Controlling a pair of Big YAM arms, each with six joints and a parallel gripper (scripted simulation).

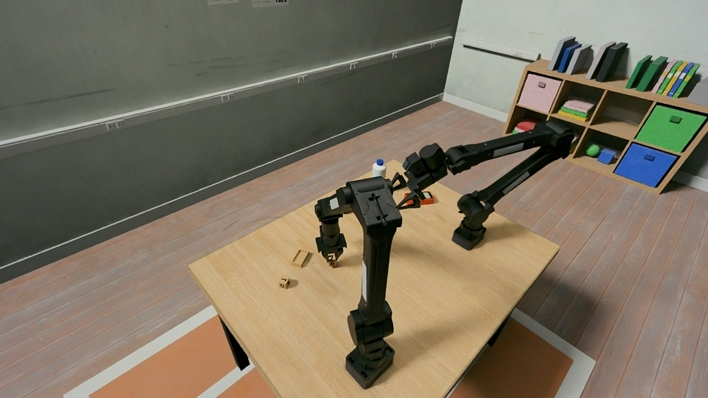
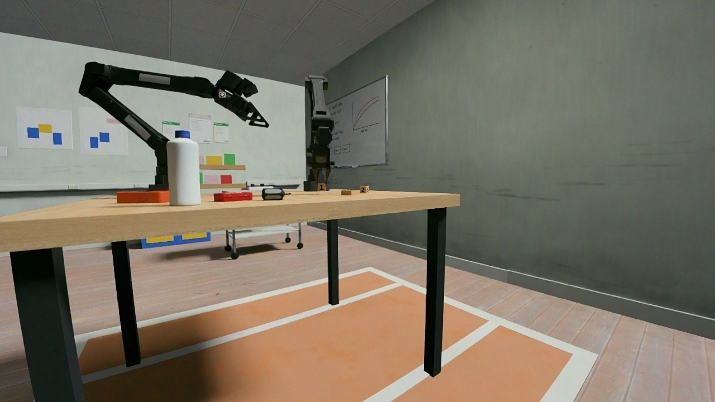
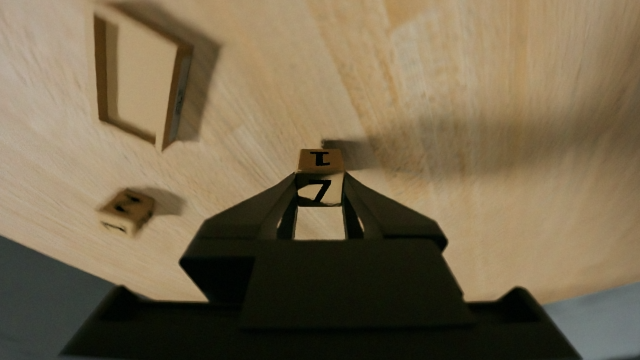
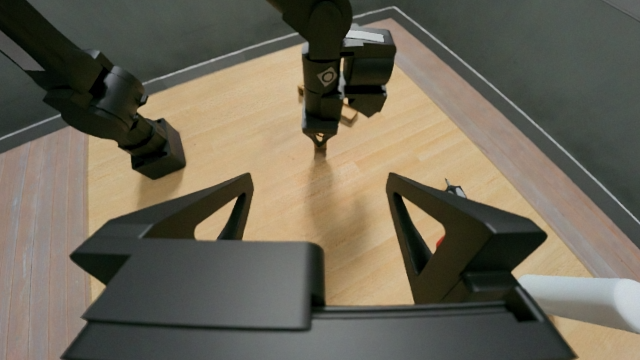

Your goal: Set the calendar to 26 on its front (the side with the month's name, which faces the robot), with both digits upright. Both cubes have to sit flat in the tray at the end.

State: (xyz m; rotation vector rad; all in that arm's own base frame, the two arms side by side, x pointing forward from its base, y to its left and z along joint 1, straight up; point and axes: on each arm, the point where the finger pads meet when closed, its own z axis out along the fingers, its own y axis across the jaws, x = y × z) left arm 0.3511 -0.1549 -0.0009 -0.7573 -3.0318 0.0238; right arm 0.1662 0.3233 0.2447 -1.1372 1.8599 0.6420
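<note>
My left gripper is now 110 mm short of the wooden tray, 50 mm to the right of it and 30 mm above it. Round my left hand: black device: 270 mm to the right, 160 mm ahead, 20 mm below; then white bottle: 500 mm to the right, 150 mm ahead, 40 mm above.
</note>
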